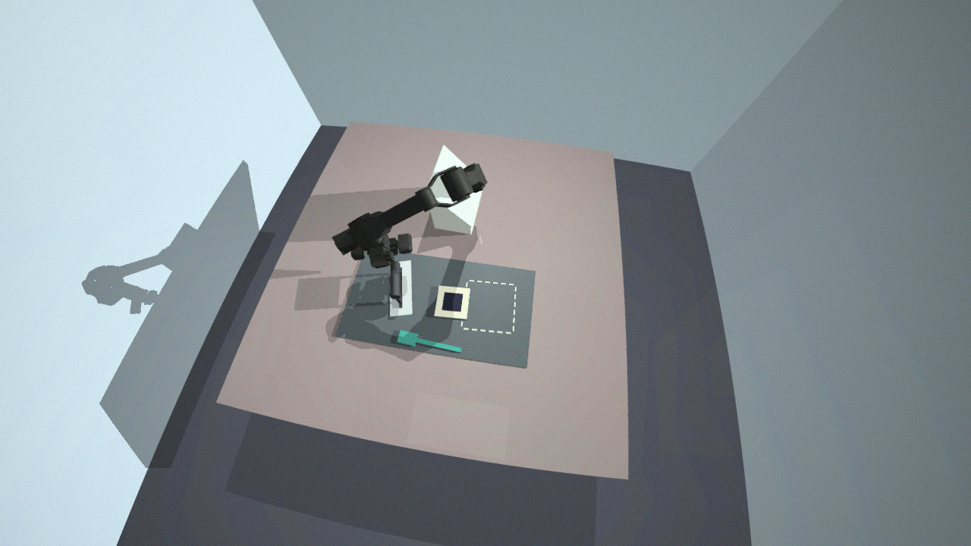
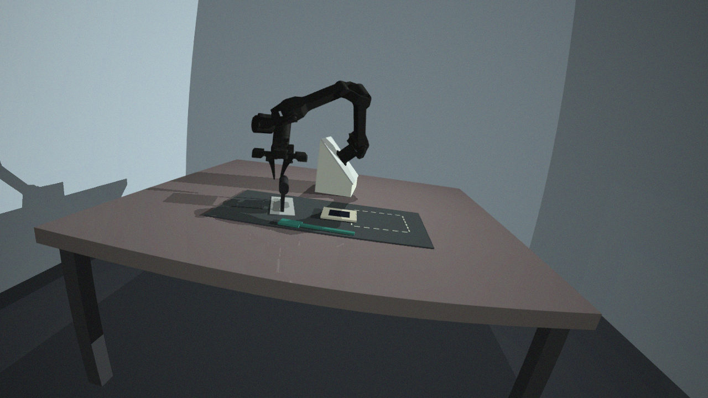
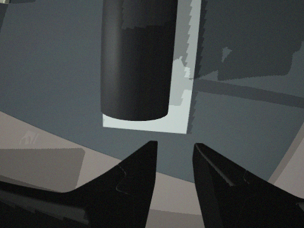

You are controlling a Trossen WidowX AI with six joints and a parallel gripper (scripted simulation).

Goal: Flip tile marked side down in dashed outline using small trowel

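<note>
Right now the grey float is 10 cm ahead of my gripper tip, 4 cm to the left of it and 3 cm below it. The rest, counted from my gripper tip: cream tile: 23 cm to the left, 12 cm ahead, 6 cm below; teal trowel: 26 cm ahead, 14 cm to the left, 6 cm below; mat: 18 cm to the left, 12 cm ahead, 9 cm below.
</note>
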